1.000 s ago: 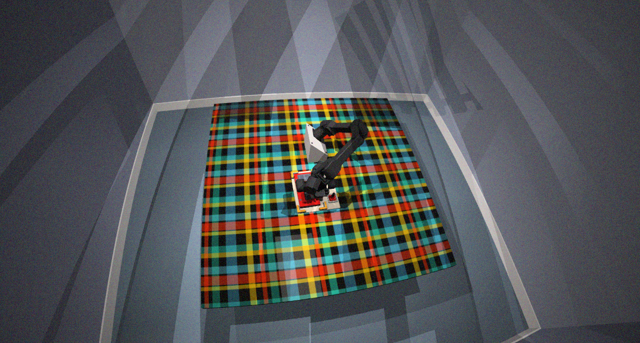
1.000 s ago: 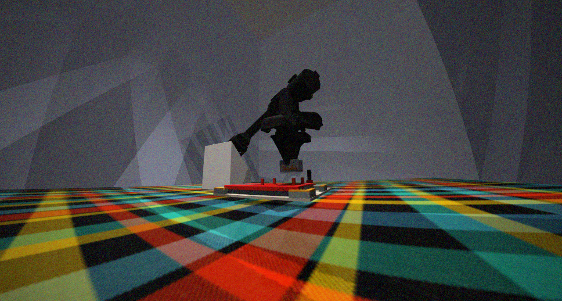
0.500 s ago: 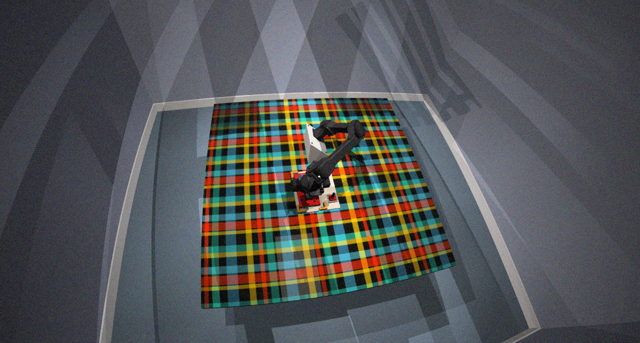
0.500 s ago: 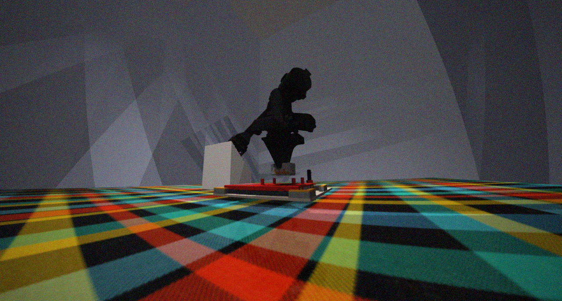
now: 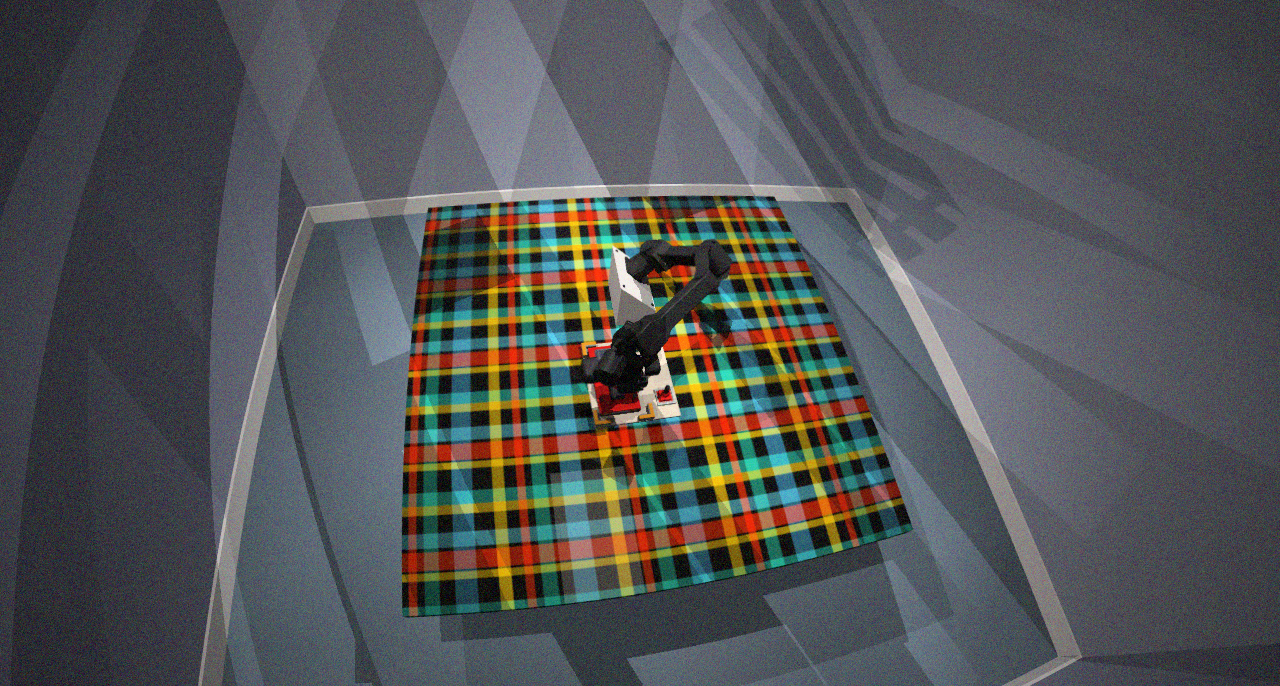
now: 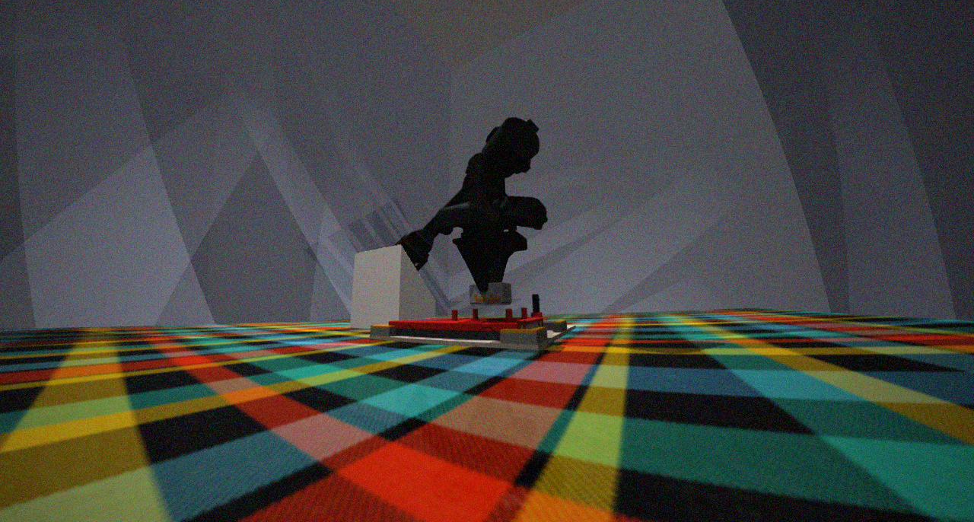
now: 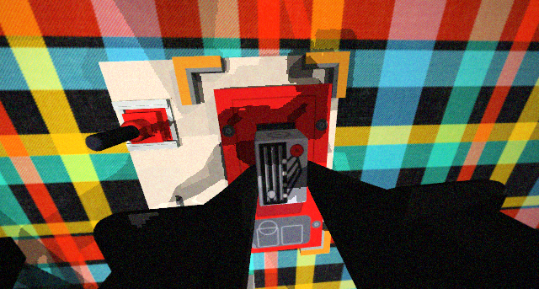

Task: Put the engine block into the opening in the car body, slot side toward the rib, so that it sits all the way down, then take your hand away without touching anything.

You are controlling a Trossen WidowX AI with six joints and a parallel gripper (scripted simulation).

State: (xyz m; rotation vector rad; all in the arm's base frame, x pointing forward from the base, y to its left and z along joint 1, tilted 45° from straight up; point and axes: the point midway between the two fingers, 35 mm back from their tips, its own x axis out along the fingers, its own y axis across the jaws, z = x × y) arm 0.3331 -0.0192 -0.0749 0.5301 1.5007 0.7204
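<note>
The engine block is 1 cm below my gripper tip.
</note>
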